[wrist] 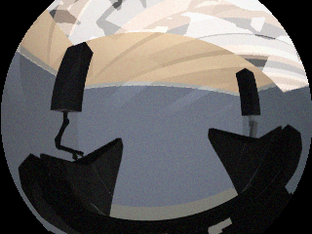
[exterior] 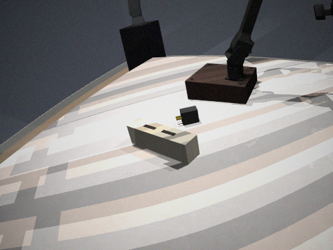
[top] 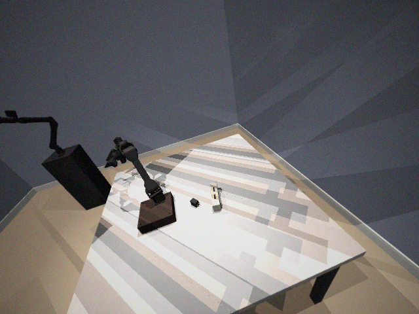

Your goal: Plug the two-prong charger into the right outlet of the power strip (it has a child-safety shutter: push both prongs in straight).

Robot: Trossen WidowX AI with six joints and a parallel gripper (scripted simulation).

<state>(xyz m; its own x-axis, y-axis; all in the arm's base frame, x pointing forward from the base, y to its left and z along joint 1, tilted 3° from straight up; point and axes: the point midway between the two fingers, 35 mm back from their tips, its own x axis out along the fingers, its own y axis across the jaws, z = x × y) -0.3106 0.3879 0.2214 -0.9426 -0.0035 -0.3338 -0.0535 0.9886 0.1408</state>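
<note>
The two-prong charger is 570 mm ahead of my gripper tip, 500 mm to the right of it and 230 mm below it.
</note>
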